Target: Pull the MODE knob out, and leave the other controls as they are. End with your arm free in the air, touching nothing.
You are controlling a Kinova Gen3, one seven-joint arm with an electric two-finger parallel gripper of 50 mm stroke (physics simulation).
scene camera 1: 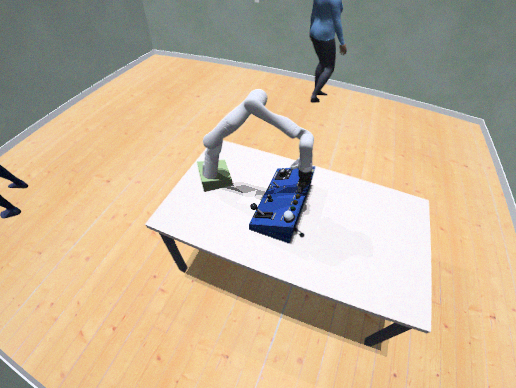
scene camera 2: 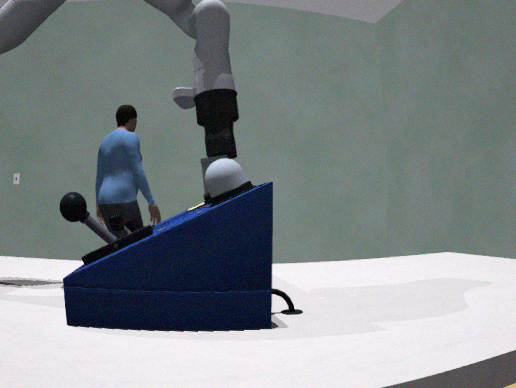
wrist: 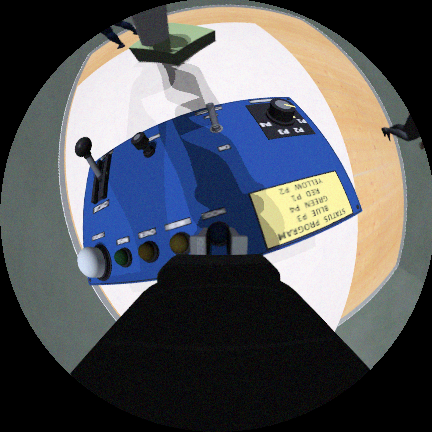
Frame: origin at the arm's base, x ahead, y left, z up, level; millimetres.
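Where they show: gripper, fingertip midpoint: [scene camera 1: 300,190] [wrist: 217,236]; arm's base at its link origin: [scene camera 1: 210,174] [wrist: 154,38].
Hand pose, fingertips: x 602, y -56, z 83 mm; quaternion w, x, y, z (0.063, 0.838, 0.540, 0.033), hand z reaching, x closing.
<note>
Things, the pixels of their top centre, and the offset from my fingertips. "spot": a spot on its surface instead.
- MODE knob at a spot on its surface: [wrist: 218,234] spot: 3 mm left, 5 mm back, 11 mm up
- white dome at a spot on its surface: [scene camera 2: 225,176] spot: 230 mm right, 45 mm back, 15 mm up
- small black joystick at its top centre: [scene camera 2: 121,213] [wrist: 136,142] 57 mm right, 166 mm back, 33 mm down
- metal toggle at its top centre: [wrist: 211,109] 63 mm left, 161 mm back, 40 mm down
- rotary dial at its top centre: [wrist: 286,104] [scene camera 2: 131,216] 181 mm left, 135 mm back, 40 mm down
- yellow card at its top centre: [wrist: 315,204] 125 mm left, 14 mm ahead, 6 mm up
- amber lamp at a spot on its surface: [wrist: 179,243] spot: 41 mm right, 12 mm back, 10 mm up
The blue control panel [scene camera 1: 281,202] [scene camera 2: 175,270] [wrist: 145,200] stands on the white table. The MODE knob [wrist: 218,234], dark and round, sits near the panel's high edge, between the amber lamp and the yellow card. My gripper [wrist: 217,236] is shut on the MODE knob, one grey finger on each side of it. In the scene camera 1 view the gripper [scene camera 1: 302,189] is low at the panel's far part and small. In the scene camera 2 view the white dome partly hides the fingers, and the knob does not show there. How far the knob stands out is hard to tell.
On the panel are a white dome [scene camera 2: 225,176] [wrist: 91,262], a ball-topped lever [scene camera 2: 73,206] [wrist: 83,147], a small black joystick [wrist: 140,140], a metal toggle [wrist: 213,119], a rotary dial [wrist: 281,111] and a yellow card [wrist: 302,207]. An amber lamp [wrist: 179,243] is close beside the left finger.
</note>
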